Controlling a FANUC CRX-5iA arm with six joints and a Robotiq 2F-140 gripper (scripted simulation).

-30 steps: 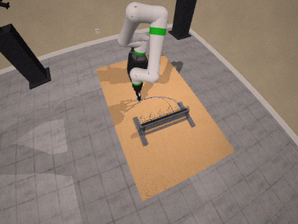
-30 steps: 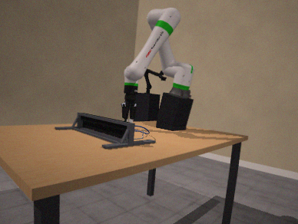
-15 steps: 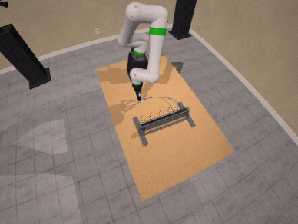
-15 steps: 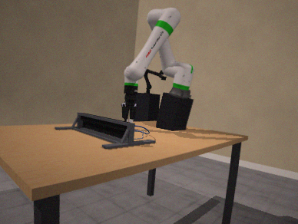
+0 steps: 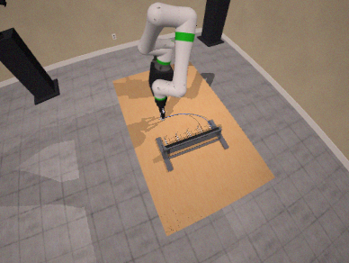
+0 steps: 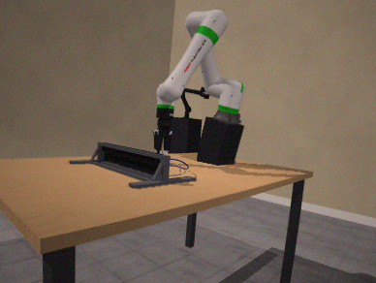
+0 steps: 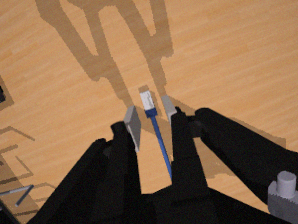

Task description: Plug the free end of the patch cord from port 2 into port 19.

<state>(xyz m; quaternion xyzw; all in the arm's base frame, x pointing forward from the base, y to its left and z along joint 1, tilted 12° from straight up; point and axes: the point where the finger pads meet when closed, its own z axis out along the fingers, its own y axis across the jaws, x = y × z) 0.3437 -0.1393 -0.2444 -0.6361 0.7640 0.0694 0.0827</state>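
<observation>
My gripper is now 1 cm to the left of the plug and 3 cm above it.
</observation>
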